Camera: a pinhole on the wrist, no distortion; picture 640 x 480 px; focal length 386.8 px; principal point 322.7 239.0 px. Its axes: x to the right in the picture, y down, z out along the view. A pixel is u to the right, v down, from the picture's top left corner.
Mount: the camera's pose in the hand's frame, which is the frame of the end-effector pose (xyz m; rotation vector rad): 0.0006 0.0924 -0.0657 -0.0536 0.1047 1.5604
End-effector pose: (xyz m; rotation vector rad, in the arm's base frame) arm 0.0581 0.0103 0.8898 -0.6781 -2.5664 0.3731
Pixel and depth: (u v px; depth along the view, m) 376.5 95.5 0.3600
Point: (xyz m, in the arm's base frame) -0.1243 0.1960 0.6347
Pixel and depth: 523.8 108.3 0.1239
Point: 0.0642 0.1697 0.8025
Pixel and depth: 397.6 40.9 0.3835
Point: -0.1727 0.2482 0.6319
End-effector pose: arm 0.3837 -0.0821 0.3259 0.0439 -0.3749 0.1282
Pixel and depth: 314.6 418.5 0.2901
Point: 0.1709 0.0041 0.4940
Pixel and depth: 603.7 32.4 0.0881
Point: 0.4038 0.0859 0.3607
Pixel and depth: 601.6 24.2 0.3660
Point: 0.4367 0.3118 0.6599
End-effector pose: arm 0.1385 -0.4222 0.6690 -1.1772 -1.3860 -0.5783
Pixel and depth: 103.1 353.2 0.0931
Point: 0.1635 -0.3824 0.6252
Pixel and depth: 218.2 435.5 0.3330
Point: 0.0222 -0.2122 0.4518
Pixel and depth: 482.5 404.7 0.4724
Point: 0.2321 -0.0127 0.3176
